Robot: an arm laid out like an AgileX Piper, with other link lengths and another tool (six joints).
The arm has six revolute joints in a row. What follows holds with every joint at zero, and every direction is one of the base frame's.
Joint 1 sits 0.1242 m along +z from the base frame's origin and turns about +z.
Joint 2 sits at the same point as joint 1 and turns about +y.
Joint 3 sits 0.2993 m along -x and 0.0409 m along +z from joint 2 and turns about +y.
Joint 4 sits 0.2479 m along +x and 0.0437 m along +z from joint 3 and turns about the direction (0.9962, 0, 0.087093).
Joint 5 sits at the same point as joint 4 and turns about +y.
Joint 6 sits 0.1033 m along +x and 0.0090 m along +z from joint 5 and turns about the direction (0.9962, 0, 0.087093).
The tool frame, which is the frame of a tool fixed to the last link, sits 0.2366 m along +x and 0.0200 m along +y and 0.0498 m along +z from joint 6; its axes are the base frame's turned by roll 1.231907, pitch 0.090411 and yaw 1.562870 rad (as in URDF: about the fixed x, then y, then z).
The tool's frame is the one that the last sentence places.
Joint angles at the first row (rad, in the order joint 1, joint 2, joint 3, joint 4, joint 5, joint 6):
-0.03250, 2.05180, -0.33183, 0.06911, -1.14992, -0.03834
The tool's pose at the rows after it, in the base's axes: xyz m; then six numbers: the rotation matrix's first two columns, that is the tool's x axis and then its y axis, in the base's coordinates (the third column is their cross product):
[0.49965 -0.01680 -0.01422 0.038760 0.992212 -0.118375 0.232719 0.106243 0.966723]
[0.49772 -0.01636 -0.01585 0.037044 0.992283 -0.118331 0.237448 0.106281 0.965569]
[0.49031 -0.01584 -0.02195 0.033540 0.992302 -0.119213 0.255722 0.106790 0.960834]
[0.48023 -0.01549 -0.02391 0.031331 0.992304 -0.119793 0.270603 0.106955 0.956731]
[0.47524 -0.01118 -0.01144 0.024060 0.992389 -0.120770 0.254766 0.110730 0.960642]
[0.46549 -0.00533 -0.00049 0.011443 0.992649 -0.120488 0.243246 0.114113 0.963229]
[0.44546 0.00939 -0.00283 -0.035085 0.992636 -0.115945 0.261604 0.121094 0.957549]
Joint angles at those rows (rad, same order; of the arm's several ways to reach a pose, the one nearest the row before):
-0.03253, 2.05175, -0.33185, 0.06633, -1.15447, -0.03835
-0.03249, 2.05175, -0.32680, 0.06524, -1.15450, -0.03834
-0.03249, 2.05175, -0.30776, 0.06446, -1.15450, -0.03935
-0.03252, 2.03491, -0.27629, 0.06444, -1.15363, -0.04009
-0.02387, 1.98868, -0.24744, 0.06448, -1.15183, -0.04134
-0.01613, 1.93835, -0.20442, 0.05825, -1.15487, -0.04134
-0.01614, 1.90028, -0.14171, 0.01413, -1.15494, -0.04134

